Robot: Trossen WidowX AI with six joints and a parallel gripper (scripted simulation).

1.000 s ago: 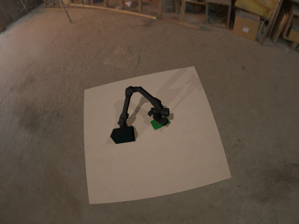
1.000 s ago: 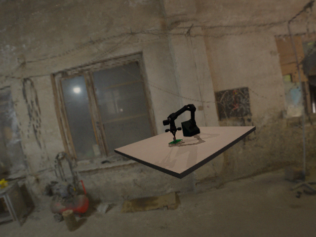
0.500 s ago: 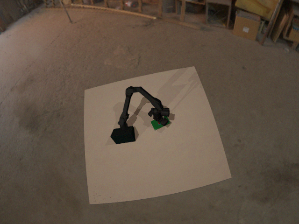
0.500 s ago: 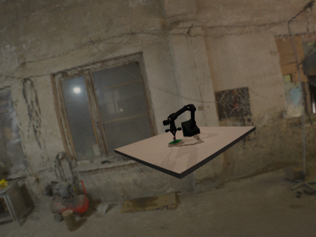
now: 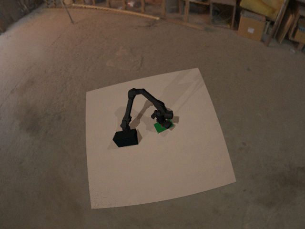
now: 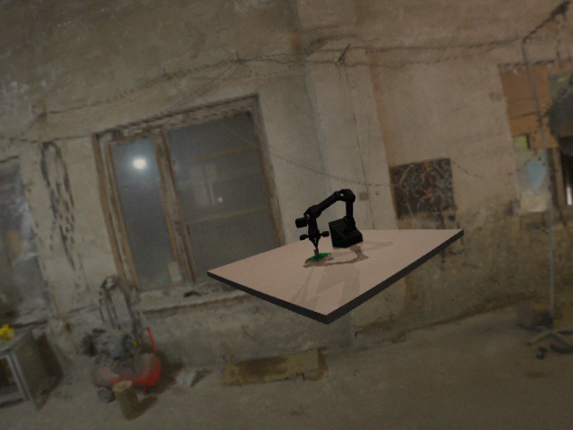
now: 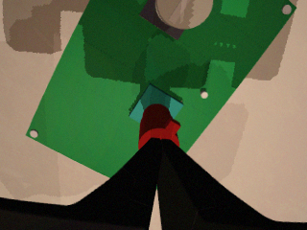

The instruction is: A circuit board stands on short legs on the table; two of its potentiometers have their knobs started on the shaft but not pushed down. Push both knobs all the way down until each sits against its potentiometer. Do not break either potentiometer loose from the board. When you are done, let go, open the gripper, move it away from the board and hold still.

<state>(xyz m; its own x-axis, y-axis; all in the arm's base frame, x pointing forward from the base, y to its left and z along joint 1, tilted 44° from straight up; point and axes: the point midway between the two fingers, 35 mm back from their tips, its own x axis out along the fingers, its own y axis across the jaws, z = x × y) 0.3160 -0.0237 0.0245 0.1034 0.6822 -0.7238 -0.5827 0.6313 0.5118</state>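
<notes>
Now: the grey knob 50 mm ahead of my gripper tip and 30 mm to the left of it. Also, from my gripper tip: red knob 20 mm below.
</notes>
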